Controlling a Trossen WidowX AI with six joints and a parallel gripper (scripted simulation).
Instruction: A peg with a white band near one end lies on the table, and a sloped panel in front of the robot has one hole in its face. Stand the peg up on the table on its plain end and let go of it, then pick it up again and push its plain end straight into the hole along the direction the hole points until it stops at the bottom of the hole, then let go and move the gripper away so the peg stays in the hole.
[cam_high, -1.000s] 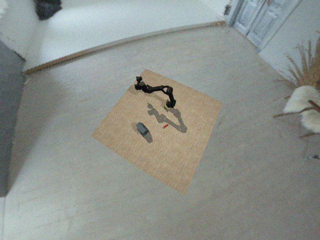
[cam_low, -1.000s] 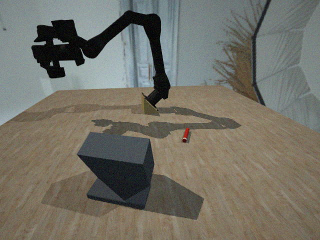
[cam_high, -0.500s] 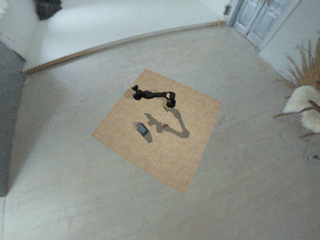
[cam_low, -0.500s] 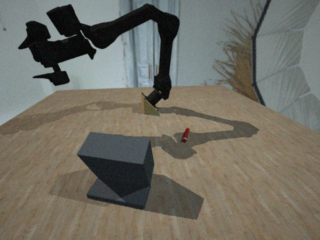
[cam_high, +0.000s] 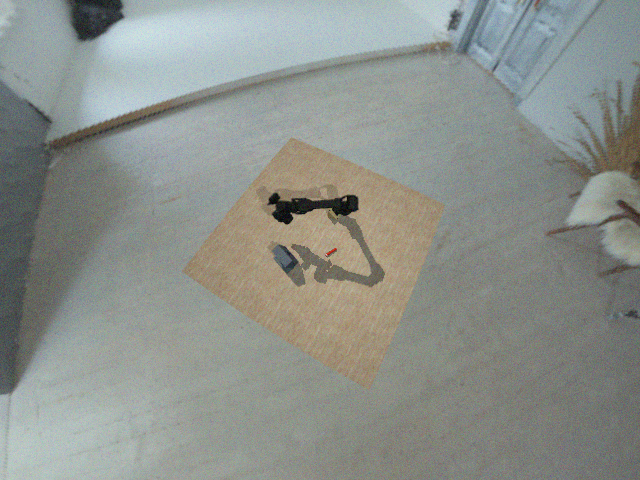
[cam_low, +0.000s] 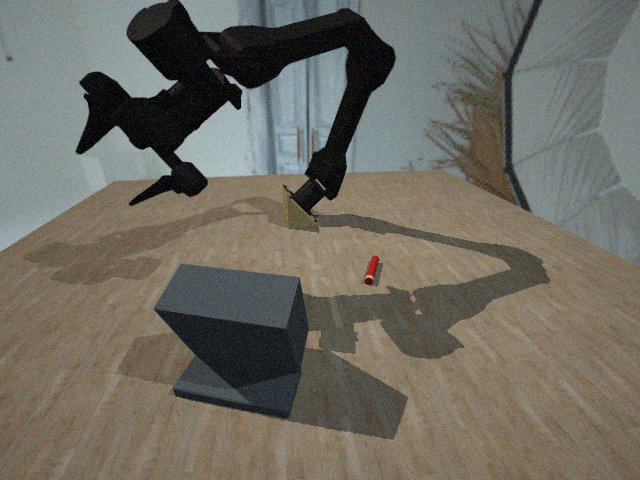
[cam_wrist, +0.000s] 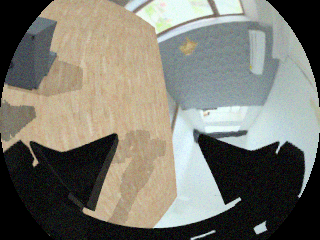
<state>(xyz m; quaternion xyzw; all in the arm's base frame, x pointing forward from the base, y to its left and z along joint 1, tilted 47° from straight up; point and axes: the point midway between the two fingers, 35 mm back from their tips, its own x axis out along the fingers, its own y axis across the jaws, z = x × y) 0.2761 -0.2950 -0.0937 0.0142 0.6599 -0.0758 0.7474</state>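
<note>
Now: the red peg 39 cm to the left of my gripper tip, 18 cm below it and 2 cm ahead of it. The rest, counted from my gripper tip: sloped panel (18 cm to the left, 18 cm ahead, 12 cm below); flat grey base (20 cm ahead, 18 cm to the left, 18 cm below).
</note>
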